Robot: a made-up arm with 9 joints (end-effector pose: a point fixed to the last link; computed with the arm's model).
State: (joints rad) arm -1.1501 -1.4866 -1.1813 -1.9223 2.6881 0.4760 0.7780 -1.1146 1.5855
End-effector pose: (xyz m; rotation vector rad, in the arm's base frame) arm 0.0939 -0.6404 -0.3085 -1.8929 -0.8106 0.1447
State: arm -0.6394 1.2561 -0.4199 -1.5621 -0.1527 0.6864 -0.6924 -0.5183 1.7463
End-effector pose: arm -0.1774 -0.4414 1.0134 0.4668 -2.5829 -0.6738
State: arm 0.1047 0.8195 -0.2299 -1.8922 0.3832 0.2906 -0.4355 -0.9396 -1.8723
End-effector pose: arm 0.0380 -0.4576 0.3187 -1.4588 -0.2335 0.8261
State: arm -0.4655 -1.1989 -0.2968 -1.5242 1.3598 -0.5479 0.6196 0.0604 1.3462
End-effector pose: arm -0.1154 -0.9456 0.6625 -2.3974 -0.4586 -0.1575
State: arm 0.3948 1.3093 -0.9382 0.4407 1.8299 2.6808 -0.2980 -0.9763 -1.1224
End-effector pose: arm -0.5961 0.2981 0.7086 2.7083 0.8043 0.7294
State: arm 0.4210 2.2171 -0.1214 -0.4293 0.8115 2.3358 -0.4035 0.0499 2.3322
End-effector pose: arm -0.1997 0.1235 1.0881 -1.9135 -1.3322 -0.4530
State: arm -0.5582 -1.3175 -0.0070 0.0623 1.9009 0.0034 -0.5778 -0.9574 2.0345
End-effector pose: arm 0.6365 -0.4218 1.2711 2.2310 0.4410 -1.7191
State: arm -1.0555 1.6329 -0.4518 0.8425 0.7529 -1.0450 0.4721 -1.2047 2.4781
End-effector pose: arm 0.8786 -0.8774 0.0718 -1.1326 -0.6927 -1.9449
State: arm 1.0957 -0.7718 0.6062 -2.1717 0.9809 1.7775 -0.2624 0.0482 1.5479
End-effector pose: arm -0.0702 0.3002 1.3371 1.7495 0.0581 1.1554
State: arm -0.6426 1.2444 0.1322 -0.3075 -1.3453 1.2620 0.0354 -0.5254 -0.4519
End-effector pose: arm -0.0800 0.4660 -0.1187 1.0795 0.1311 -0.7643
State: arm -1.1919 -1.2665 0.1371 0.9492 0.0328 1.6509 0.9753 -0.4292 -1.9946
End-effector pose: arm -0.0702 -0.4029 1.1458 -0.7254 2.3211 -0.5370
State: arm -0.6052 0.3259 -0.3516 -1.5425 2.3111 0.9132 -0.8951 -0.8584 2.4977
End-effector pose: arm -0.6569 0.0274 -0.0939 0.3972 -0.9086 1.9630
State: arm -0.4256 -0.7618 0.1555 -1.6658 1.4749 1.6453 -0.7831 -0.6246 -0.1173
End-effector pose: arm -0.8543 0.1535 0.8287 1.4309 0.6653 0.9059
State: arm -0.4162 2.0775 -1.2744 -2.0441 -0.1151 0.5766 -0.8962 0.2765 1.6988
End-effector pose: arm 0.1271 -0.5215 0.4071 1.4858 -0.2568 -0.7473
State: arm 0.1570 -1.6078 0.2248 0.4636 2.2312 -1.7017 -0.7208 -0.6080 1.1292
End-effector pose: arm 0.8756 -0.2894 0.9862 -1.2539 -1.6592 0.6150
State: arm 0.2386 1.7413 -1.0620 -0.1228 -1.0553 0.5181 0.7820 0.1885 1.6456
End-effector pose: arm -0.6008 -0.3786 1.4218 -0.9998 -1.8226 -2.2736
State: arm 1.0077 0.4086 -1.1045 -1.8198 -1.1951 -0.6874 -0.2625 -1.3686 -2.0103
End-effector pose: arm -0.3403 -0.6519 0.5588 -1.7438 1.6168 -0.1682
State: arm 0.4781 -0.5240 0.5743 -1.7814 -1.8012 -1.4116 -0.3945 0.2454 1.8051
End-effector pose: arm 0.1540 0.3286 1.0436 1.3049 0.1485 0.5789
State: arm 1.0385 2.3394 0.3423 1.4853 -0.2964 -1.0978 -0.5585 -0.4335 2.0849
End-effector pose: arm -0.1841 -0.6017 0.3558 -1.8767 -1.0377 -0.5952
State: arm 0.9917 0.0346 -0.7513 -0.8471 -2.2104 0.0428 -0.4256 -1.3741 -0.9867
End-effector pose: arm -0.3185 -0.4813 1.1525 -1.2520 0.3497 -1.4989
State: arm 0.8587 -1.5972 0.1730 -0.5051 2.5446 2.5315 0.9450 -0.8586 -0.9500
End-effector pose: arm -0.2249 -0.3929 1.0328 1.8758 1.8136 -0.7046
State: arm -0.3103 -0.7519 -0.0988 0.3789 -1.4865 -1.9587 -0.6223 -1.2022 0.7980
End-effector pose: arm -0.3566 -0.1732 0.3403 2.0803 -0.1905 1.9298
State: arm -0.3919 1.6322 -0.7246 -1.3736 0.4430 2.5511 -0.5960 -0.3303 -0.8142
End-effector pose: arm -1.1323 -0.2089 0.7793 -1.5816 1.6429 -1.1057
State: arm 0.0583 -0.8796 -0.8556 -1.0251 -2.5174 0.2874 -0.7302 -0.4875 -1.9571
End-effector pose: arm -0.8036 -0.5605 0.9441 -1.1711 -1.9475 -1.9402
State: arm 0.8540 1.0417 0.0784 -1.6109 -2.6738 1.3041 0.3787 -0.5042 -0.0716
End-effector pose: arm -0.4761 -0.0448 1.3590 1.6421 1.3119 -0.8791
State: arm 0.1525 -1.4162 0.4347 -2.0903 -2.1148 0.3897 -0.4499 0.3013 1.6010
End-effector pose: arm -0.2812 0.6536 1.3637 0.4515 -1.8413 0.8089
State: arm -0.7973 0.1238 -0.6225 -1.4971 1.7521 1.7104 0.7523 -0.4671 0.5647
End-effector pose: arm -0.5410 0.6508 0.8869 1.2186 -2.6034 0.4406
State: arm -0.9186 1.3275 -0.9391 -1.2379 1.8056 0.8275 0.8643 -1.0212 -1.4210
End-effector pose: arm -0.2459 -0.0901 0.4764 -2.0250 0.8165 0.1907
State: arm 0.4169 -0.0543 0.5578 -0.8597 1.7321 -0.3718 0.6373 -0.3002 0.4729
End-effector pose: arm 0.0587 -0.0870 -0.2827 0.1003 -1.1942 0.7948
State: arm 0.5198 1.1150 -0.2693 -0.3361 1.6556 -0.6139 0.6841 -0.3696 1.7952
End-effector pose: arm -0.7829 -0.3209 -0.4757 -1.1485 0.3235 0.1587
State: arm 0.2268 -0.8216 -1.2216 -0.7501 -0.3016 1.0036 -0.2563 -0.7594 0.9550
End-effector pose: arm -0.5337 0.5101 0.1447 -0.3086 1.5168 -2.3567
